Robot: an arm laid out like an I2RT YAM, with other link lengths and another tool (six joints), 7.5 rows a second.
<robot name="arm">
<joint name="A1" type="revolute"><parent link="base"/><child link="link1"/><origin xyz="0.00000 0.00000 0.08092"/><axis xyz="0 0 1"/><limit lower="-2.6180" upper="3.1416"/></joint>
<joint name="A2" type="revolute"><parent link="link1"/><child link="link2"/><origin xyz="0.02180 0.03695 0.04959" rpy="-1.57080 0.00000 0.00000"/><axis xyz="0 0 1"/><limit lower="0.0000" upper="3.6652"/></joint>
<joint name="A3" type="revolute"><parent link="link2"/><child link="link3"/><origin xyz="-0.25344 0.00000 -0.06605" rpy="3.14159 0.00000 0.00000"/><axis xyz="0 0 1"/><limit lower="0.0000" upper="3.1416"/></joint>
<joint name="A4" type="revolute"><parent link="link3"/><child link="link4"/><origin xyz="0.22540 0.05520 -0.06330"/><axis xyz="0 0 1"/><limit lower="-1.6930" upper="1.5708"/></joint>
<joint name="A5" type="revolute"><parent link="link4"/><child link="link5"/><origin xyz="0.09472 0.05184 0.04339" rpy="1.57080 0.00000 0.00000"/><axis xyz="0 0 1"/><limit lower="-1.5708" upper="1.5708"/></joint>
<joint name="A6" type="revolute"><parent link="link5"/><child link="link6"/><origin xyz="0.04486 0.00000 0.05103" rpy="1.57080 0.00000 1.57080"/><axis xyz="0 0 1"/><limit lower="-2.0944" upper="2.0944"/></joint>
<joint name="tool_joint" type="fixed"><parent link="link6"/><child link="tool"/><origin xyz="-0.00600 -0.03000 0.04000" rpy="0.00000 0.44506 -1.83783"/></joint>
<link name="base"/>
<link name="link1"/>
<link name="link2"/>
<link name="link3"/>
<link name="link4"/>
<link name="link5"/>
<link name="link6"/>
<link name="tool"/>
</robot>
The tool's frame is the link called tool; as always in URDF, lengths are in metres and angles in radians.
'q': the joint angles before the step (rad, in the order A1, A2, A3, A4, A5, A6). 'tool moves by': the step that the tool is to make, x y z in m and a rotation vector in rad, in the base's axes. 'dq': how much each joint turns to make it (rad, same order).
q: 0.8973 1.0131 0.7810 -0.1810 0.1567 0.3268
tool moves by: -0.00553 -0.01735 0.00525 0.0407 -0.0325 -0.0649
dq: -0.0042 -0.0827 -0.0470 0.0120 0.0562 0.0235
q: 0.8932 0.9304 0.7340 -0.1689 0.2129 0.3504
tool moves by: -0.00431 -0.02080 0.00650 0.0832 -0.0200 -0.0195
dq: -0.0457 -0.0981 -0.0547 0.0277 -0.0372 0.0283
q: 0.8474 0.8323 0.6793 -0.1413 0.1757 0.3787
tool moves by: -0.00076 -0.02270 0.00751 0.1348 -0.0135 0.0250
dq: -0.1014 -0.0938 -0.0637 0.0706 -0.1429 0.0518
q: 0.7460 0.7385 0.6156 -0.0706 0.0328 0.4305
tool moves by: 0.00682 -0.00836 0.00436 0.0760 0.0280 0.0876
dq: -0.1105 0.0033 -0.0024 0.0355 -0.2085 0.0401
